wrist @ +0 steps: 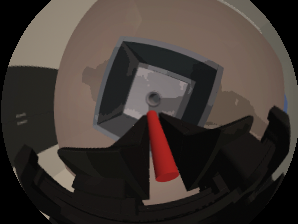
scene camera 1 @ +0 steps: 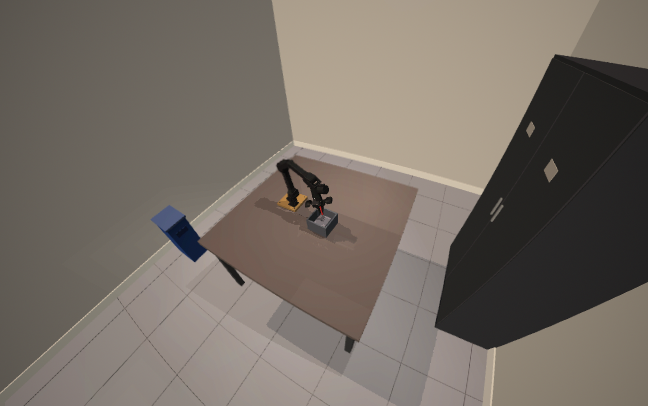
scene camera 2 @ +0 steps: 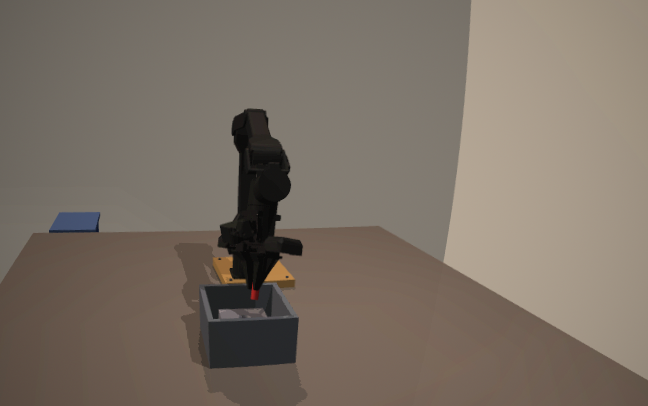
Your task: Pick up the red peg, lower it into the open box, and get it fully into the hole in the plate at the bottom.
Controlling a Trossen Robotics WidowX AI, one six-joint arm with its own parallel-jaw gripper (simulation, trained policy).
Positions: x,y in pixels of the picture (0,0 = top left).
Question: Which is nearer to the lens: the red peg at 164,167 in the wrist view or the dark grey box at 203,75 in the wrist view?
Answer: The red peg.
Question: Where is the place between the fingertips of the gripper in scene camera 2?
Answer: At 253,289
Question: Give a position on a dark grey box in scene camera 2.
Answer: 238,342
